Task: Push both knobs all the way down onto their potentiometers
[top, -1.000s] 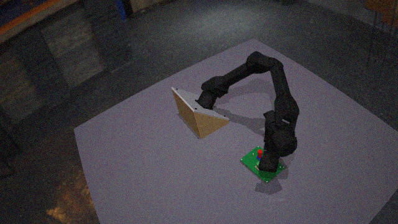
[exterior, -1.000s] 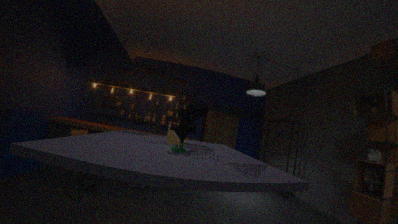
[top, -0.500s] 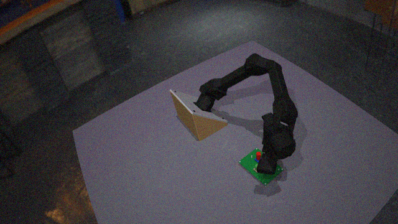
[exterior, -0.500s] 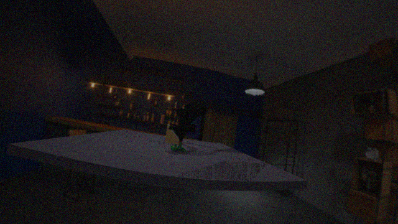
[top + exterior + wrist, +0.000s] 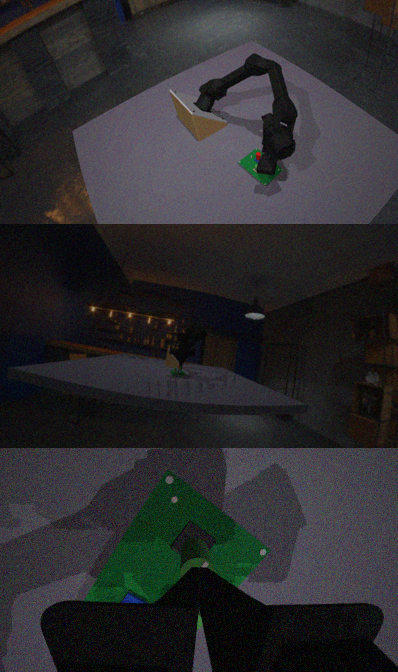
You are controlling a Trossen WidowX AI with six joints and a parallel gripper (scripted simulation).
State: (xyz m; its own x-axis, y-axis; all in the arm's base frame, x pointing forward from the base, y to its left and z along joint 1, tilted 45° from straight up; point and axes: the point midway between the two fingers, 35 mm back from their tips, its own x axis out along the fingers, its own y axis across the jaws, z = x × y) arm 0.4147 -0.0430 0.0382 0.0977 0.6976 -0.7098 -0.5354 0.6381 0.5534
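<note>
Now: gripper tip 1 cm above the green knob. Round my gripper tip: red knob (7 cm behind, 1 cm to the left, 2 cm below).
</note>
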